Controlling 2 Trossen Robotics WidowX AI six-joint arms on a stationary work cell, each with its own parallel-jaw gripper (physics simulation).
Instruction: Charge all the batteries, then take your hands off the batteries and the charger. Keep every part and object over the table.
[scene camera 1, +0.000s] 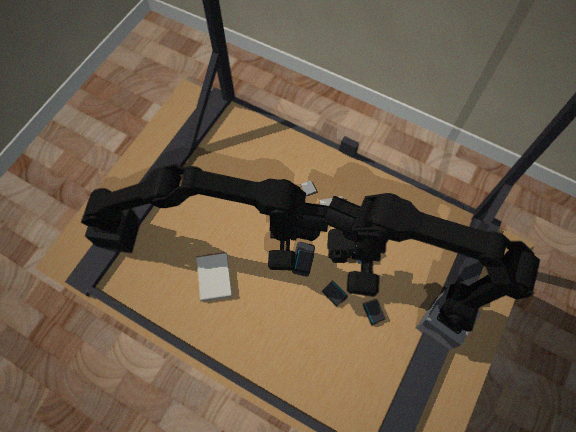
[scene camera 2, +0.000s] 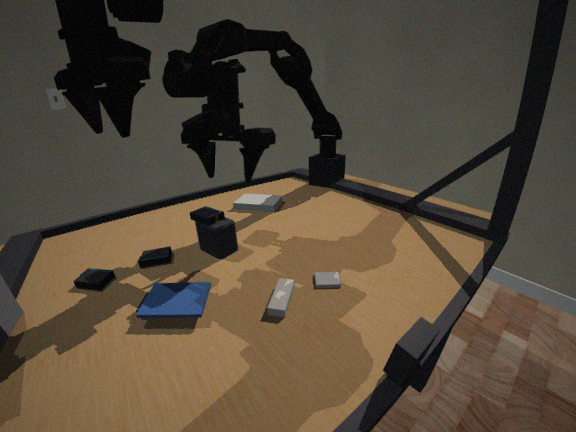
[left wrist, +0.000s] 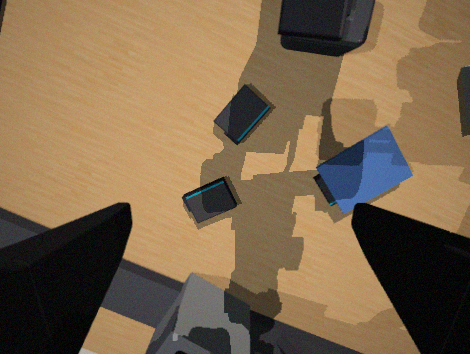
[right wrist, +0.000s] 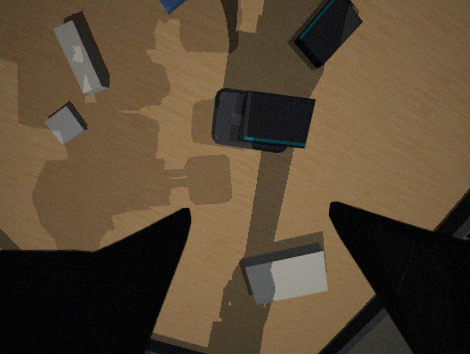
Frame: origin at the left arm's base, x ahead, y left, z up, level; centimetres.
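Seen in the pictures: left gripper, between the fingertips: (scene camera 1: 355, 266) (scene camera 2: 111, 135) (left wrist: 244, 213); right gripper, between the fingertips: (scene camera 1: 283, 244) (scene camera 2: 228, 179) (right wrist: 258, 211); left arm's base, origin of its link: (scene camera 1: 454, 316); right arm's base, origin of its link: (scene camera 1: 107, 221) (scene camera 2: 327, 155).
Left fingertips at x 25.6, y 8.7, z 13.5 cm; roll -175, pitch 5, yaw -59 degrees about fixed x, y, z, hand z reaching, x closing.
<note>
Offsets run from my left fingertips to a thing's middle.
The dark charger @(dy +0.1, dx +14.1, dz -21.0 cm) (scene camera 2: 217, 240) (left wrist: 359, 22) (right wrist: 227, 120) stands upright with a black, teal-edged battery @(dy +1.5, dx +13.1, dz -17.1 cm) (scene camera 2: 207, 215) (left wrist: 314, 17) (right wrist: 280, 120) on top, overhanging one side; whether it is seated is unclear. Two loose batteries lie flat: one @(dy +2.1, dx +1.8, dz -23.5 cm) (scene camera 1: 335, 293) (scene camera 2: 155, 256) (left wrist: 243, 114) (right wrist: 330, 32) nearer the charger, one @(dy -0.3, dx -9.5, dz -23.5 cm) (scene camera 1: 374, 312) (scene camera 2: 94, 279) (left wrist: 210, 200) farther off. Another battery @(dy -12.8, dx +1.9, dz -23.5 cm) (left wrist: 324, 190) sticks out from under a blue slab. My left gripper (scene camera 2: 112, 134) (left wrist: 244, 213) is open and empty, high above the table. My right gripper (scene camera 2: 229, 178) (right wrist: 258, 211) is open and empty above the table, apart from the charger.
The blue slab @(dy -13.8, dx +4.2, dz -22.5 cm) (scene camera 2: 175, 300) (left wrist: 367, 167) lies on the table. A white box @(dy +18.6, dx +30.7, dz -23.3 cm) (scene camera 1: 214, 285) (scene camera 2: 257, 201) (right wrist: 300, 277) lies beyond the charger in scene camera 2. A long pale block @(dy -19.5, dx +18.5, dz -23.6 cm) (scene camera 2: 281, 297) (right wrist: 80, 57) and a small pale block @(dy -19.3, dx +26.9, dz -24.0 cm) (scene camera 1: 309, 188) (scene camera 2: 327, 280) (right wrist: 66, 124) lie near each other.
</note>
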